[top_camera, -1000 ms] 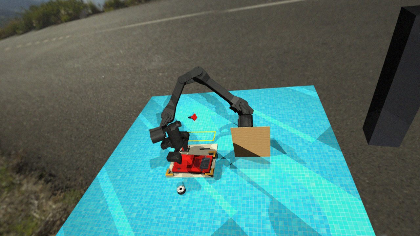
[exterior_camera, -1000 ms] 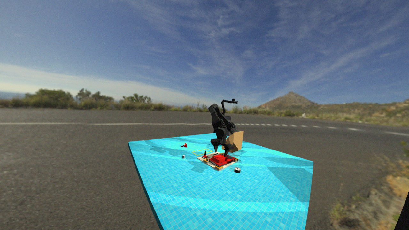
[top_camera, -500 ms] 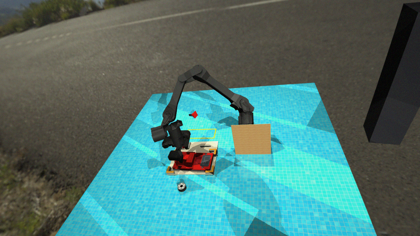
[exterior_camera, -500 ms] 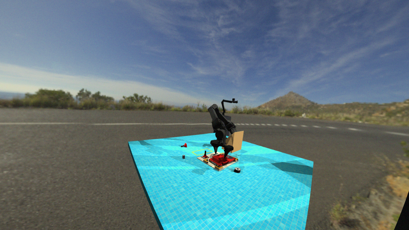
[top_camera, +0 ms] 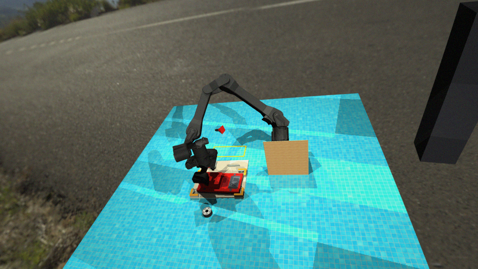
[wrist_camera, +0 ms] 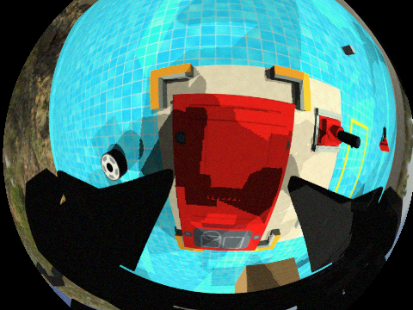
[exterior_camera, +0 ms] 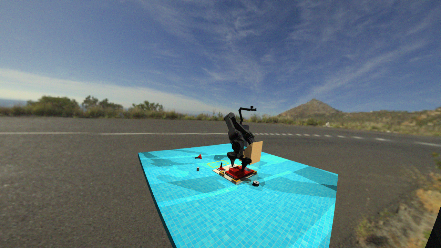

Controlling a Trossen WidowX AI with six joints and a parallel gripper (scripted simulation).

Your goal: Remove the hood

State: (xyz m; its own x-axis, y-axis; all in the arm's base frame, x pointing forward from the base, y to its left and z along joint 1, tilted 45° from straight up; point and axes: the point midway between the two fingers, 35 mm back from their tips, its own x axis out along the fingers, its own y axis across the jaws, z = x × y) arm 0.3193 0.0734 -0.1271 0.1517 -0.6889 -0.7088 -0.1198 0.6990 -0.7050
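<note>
Right now my gripper tip is 10 mm above the red hood. From my gripper tip the other things lie so: wheel 40 mm behind, 150 mm to the left, 40 mm below; then grey engine block 30 mm below.
</note>
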